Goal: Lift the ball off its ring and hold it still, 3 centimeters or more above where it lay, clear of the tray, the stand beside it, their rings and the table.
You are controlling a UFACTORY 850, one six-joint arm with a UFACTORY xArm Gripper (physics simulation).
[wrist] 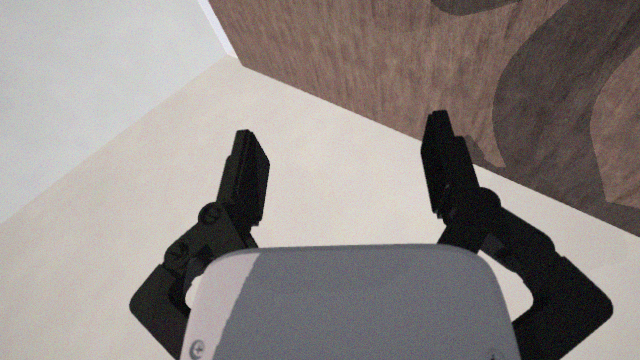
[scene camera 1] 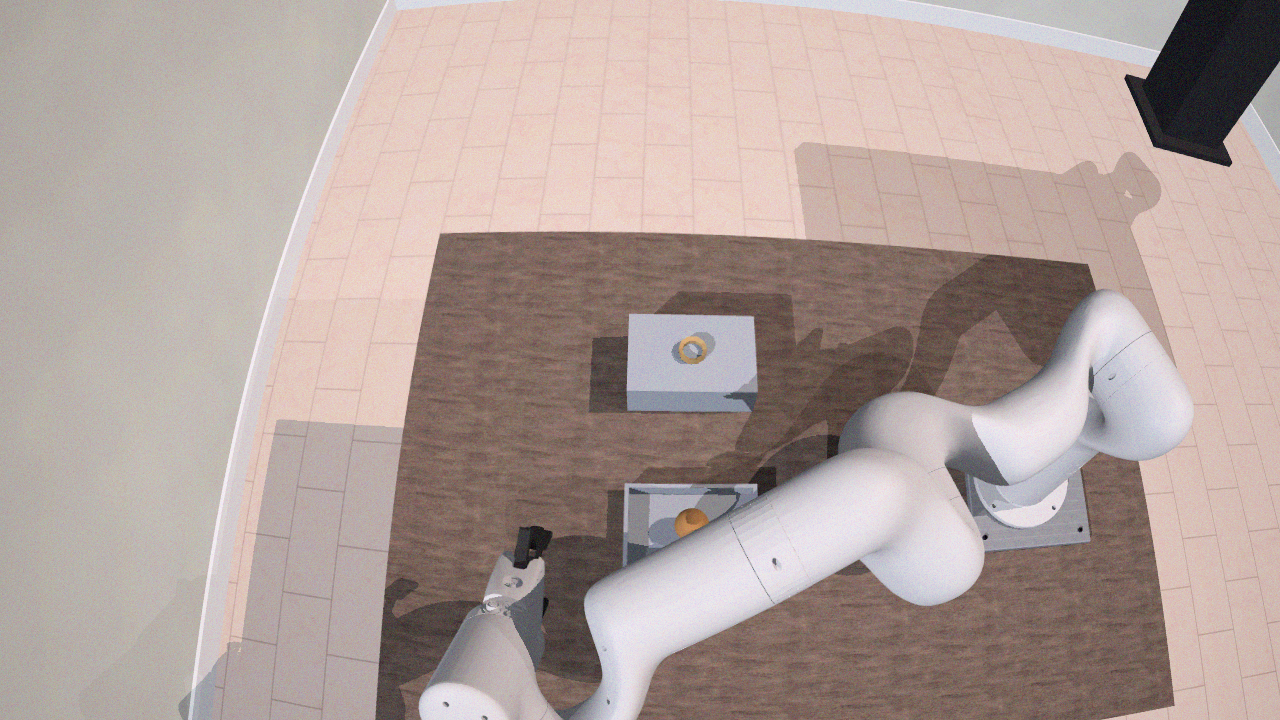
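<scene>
An orange ball [scene camera 1: 691, 522] lies in the grey tray [scene camera 1: 625, 528] in the scene view; the arm hides part of the tray, and the ring under the ball does not show. The grey stand [scene camera 1: 689, 400] is farther back, with a yellow-orange ring [scene camera 1: 680, 354] on its top. My gripper [wrist: 339, 138] is open in the wrist view, with nothing between its two black fingers. In the scene view its fingers are to the left of the tray, apart from the ball. The ball does not show in the wrist view.
The brown wooden table [scene camera 1: 519, 295] [wrist: 320, 50] carries the tray, the stand and the robot base [scene camera 1: 1038, 535] at the right. My forearm [scene camera 1: 742, 555] reaches across the tray's near right part. A black column [scene camera 1: 1199, 80] stands on the floor behind the table.
</scene>
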